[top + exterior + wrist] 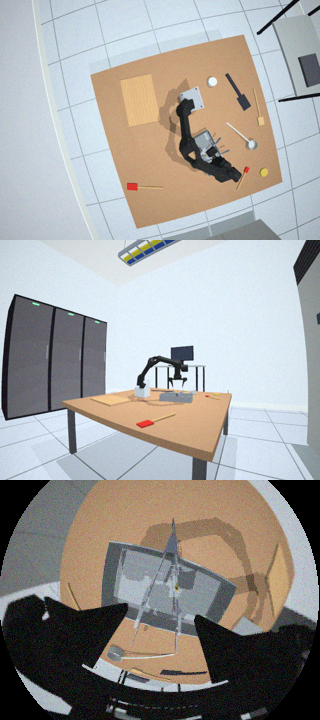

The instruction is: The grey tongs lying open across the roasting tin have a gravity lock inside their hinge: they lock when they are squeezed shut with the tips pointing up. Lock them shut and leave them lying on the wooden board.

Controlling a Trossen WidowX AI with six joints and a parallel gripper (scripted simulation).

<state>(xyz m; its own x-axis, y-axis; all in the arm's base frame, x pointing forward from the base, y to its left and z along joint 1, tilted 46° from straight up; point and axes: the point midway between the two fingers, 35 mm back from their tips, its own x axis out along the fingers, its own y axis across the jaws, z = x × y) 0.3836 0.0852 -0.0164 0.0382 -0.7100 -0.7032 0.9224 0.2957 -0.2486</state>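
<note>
My gripper tip is now 1 cm past the grey roasting tin, 1 cm to the left of it and 9 cm above it. From my gripper tip the other things lie so: yellow disc (29 cm ahead, 43 cm to the left, 11 cm below); then white puck (52 cm behind, 16 cm to the left, 10 cm below); then black spatula (38 cm behind, 36 cm to the left, 12 cm below).
</note>
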